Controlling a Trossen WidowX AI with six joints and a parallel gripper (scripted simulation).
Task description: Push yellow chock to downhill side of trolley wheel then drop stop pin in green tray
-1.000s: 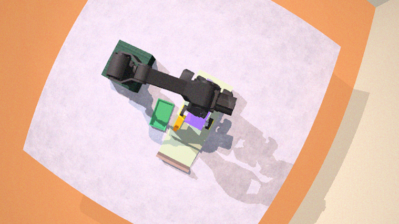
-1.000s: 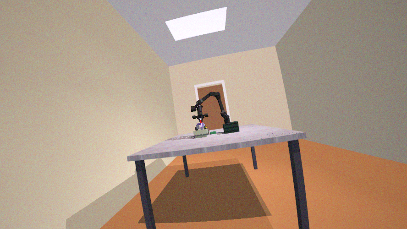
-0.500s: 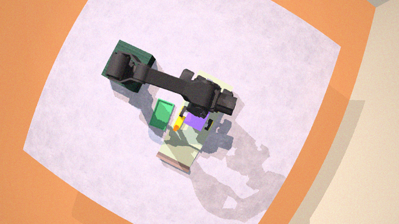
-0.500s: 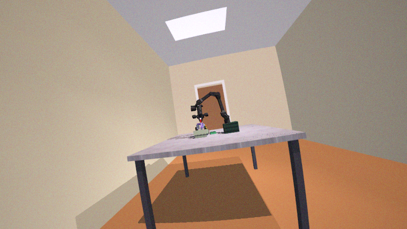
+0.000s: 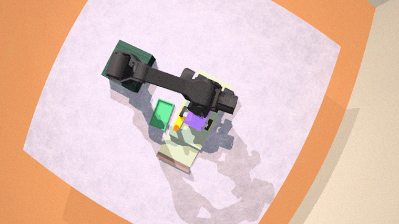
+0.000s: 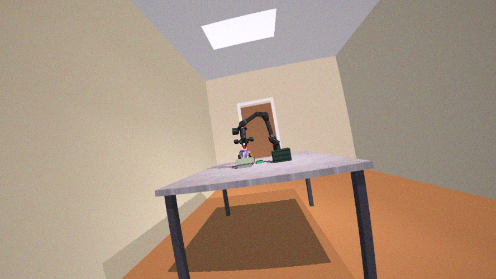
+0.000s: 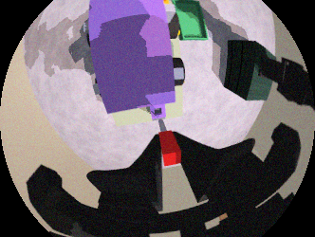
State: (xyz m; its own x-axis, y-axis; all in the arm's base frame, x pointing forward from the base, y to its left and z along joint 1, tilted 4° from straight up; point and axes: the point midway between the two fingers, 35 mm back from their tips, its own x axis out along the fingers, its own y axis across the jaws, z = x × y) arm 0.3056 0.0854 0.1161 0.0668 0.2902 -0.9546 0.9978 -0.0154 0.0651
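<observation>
My gripper tip is 110 mm past the green tray, 190 mm to the left of it and 180 mm above it. The rest, counted from my gripper tip: red-headed stop pin: right at my gripper tip; purple-topped trolley: 20 mm ahead, 100 mm to the right, 60 mm below; ramp: 20 mm ahead, 100 mm to the right, 120 mm below.
</observation>
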